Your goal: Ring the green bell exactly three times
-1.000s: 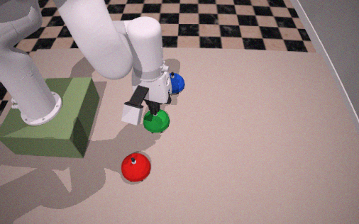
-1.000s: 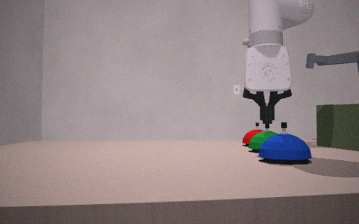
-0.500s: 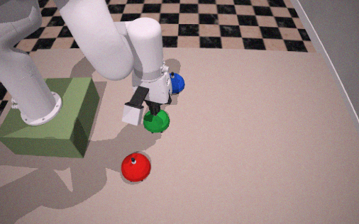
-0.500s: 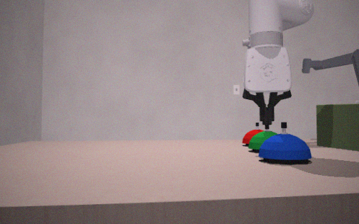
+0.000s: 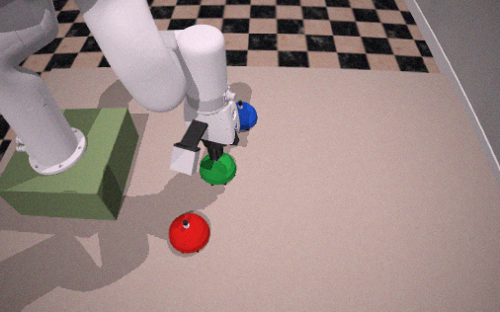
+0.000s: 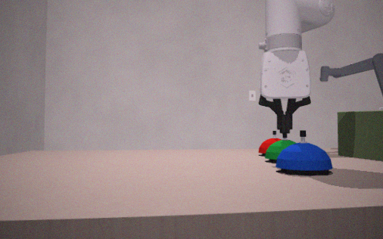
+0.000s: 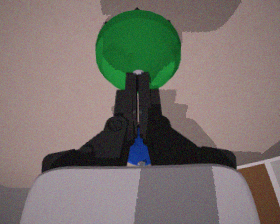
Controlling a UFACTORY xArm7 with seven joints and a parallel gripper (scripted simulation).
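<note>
Right now my hand is 4 cm above the green bell. Also, from my hand: red bell 5 cm behind, 16 cm to the right, 4 cm below; then blue bell 5 cm ahead, 16 cm to the left, 4 cm below.
</note>
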